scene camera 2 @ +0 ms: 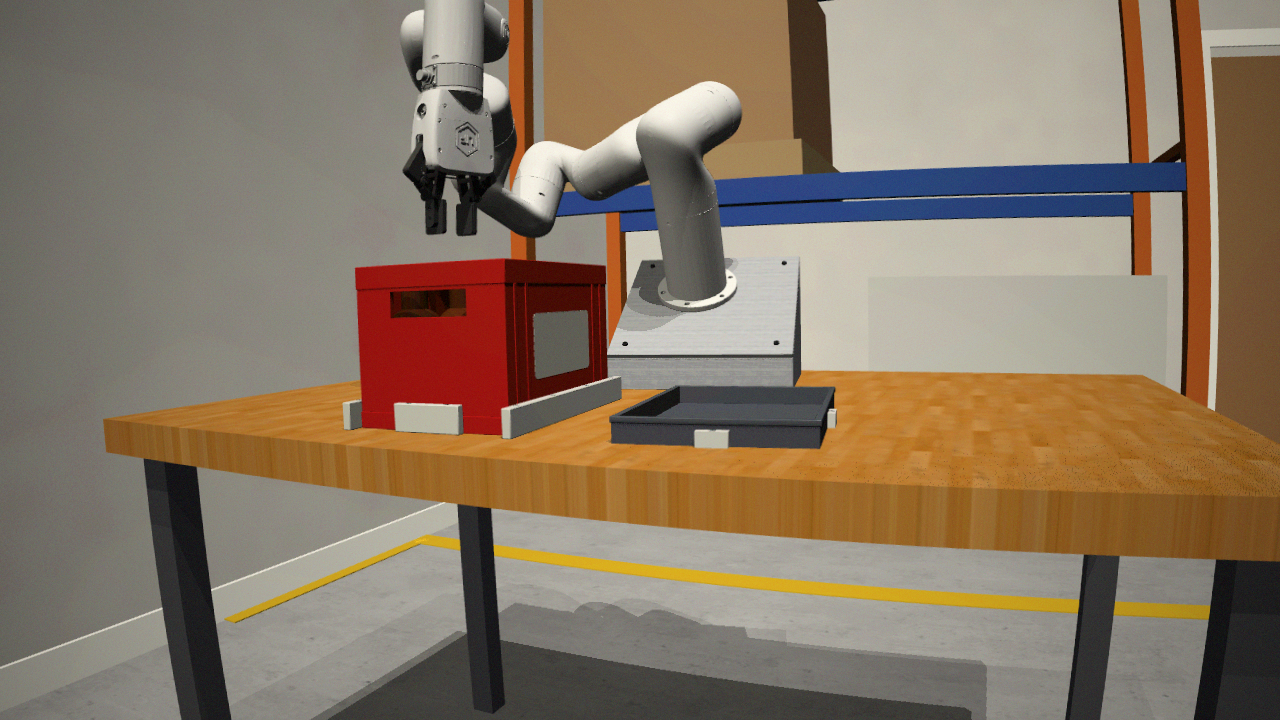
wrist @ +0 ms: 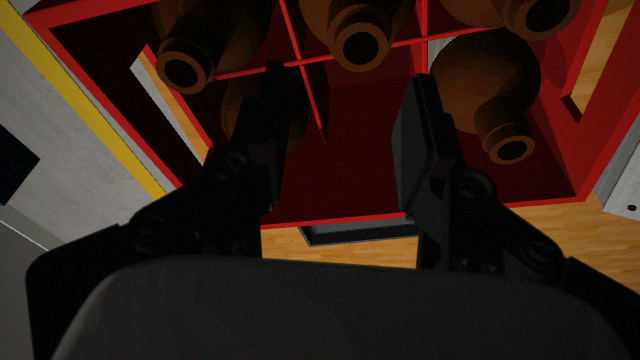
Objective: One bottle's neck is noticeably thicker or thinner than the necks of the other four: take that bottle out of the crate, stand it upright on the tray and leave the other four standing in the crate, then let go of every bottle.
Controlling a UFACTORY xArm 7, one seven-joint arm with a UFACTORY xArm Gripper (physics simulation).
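Frame: origin at the arm's base, x ahead, y left, z up, level; centimetres.
Seen in the pictures: gripper, fingertip midpoint: [scene camera 2: 451, 234] [wrist: 345, 100]; arm's base, link origin: [scene camera 2: 697, 290].
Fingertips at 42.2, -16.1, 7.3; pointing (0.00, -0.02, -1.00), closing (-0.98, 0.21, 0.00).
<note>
Pixels of each thing's top centre, then the offset from my fingertips to it, as dx, dy, dz. Level surfaces: height alone.
- red crate, top centre: [wrist: 365, 129] [scene camera 2: 490, 265] -0.7, +5.1, -4.0
- dark tray, top centre: [scene camera 2: 736, 399] [wrist: 370, 209] -0.9, +34.8, -18.9
- table, surface height: dz -21.5
The red crate [scene camera 2: 434, 358] [wrist: 592, 162] stands on the table and holds several brown bottles. In the wrist view, one bottle [wrist: 240, 40] is at the upper left, one [wrist: 360, 22] at the upper middle, one [wrist: 480, 10] at the upper right and one [wrist: 480, 85] at the right. Another bottle [wrist: 234, 107] is mostly hidden behind the left finger. I cannot tell which neck differs. My gripper [scene camera 2: 451, 223] [wrist: 345, 100] is partly open and empty above the crate, over a compartment without a bottle. The dark tray [scene camera 2: 662, 433] [wrist: 360, 236] stands beside the crate, with no bottle visible on it.
Red dividers [wrist: 312, 102] split the crate. White guide strips [scene camera 2: 563, 407] stand along the crate's base. The grey robot base plinth [scene camera 2: 707, 371] is behind the tray. A rack with a blue beam [scene camera 2: 895, 185] stands behind the table [scene camera 2: 984, 429].
</note>
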